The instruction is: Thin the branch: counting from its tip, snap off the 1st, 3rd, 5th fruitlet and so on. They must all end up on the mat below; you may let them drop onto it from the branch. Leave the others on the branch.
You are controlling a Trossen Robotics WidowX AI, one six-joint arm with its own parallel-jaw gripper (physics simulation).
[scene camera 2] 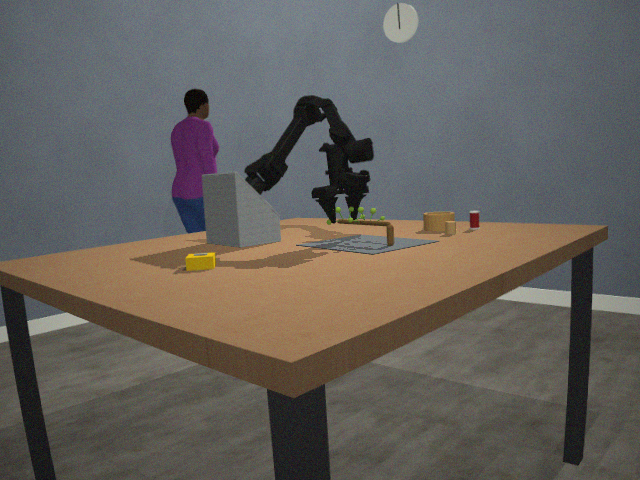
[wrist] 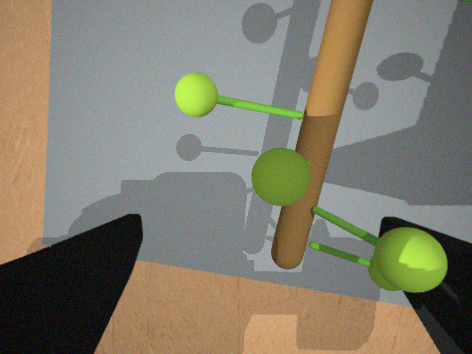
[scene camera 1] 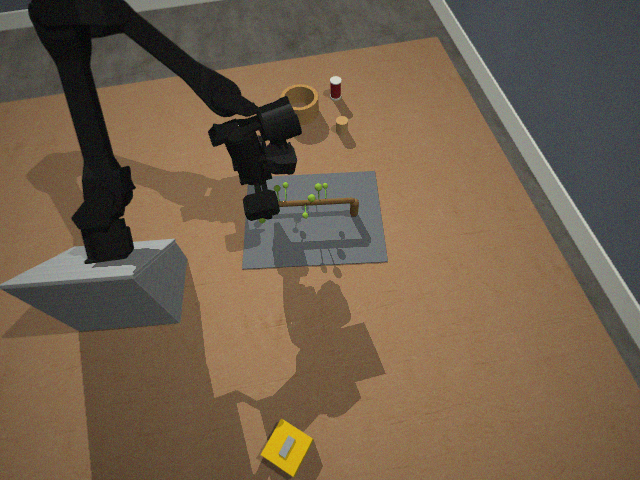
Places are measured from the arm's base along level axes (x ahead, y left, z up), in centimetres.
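Pixels of known places: gripper, fingertip midpoint: [scene camera 2: 344, 221] [wrist: 260, 226]; arm's base, link origin: [scene camera 2: 245, 196] [scene camera 1: 110, 255].
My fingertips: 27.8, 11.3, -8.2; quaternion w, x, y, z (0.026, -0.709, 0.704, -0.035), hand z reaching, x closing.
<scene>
Ahead of a thing's pixels: the offset from my fingertips to its top centre, as dx, dy, dz. Level surfaces: height alone.
The brown branch @(+8.3, -2.7, +0.8) [scene camera 1: 330, 201] [scene camera 2: 367, 222] [wrist: 330, 85] stands over the grey mat @(dz -5.1) [scene camera 1: 371, 181] [scene camera 2: 421, 241] [wrist: 100, 75], with several green fruitlets on thin stems. In the wrist view, two overlapping fruitlets, a front one @(+0.9, -2.8, +4.4) [wrist: 410, 260] and one behind it @(-1.1, -3.6, +1.1) [wrist: 384, 281], have stems nearest the tip and cover part of the right finger; contact is unclear. Another fruitlet @(+2.7, -0.6, +4.3) [wrist: 281, 176] sits over the branch, and a brighter one @(+4.4, +0.8, +1.9) [wrist: 196, 95] is to the left. My gripper [scene camera 2: 344, 219] [wrist: 260, 226] is open and empty, its fingers astride the tip end. It hides the tip in scene camera 1.
A round wooden bowl @(+12.9, +30.2, -0.3) [scene camera 1: 305, 112] [scene camera 2: 438, 222], a red can @(+23.2, +33.7, +0.0) [scene camera 1: 335, 88] [scene camera 2: 474, 220] and a small wooden cylinder @(+21.8, +21.0, -1.8) [scene camera 1: 341, 124] [scene camera 2: 450, 227] stand beyond the mat. A yellow block @(-3.9, -46.2, -2.2) [scene camera 1: 300, 448] [scene camera 2: 200, 261] lies near the front. The arm's grey wedge base [scene camera 1: 118, 304] [scene camera 2: 222, 211] is left.
</scene>
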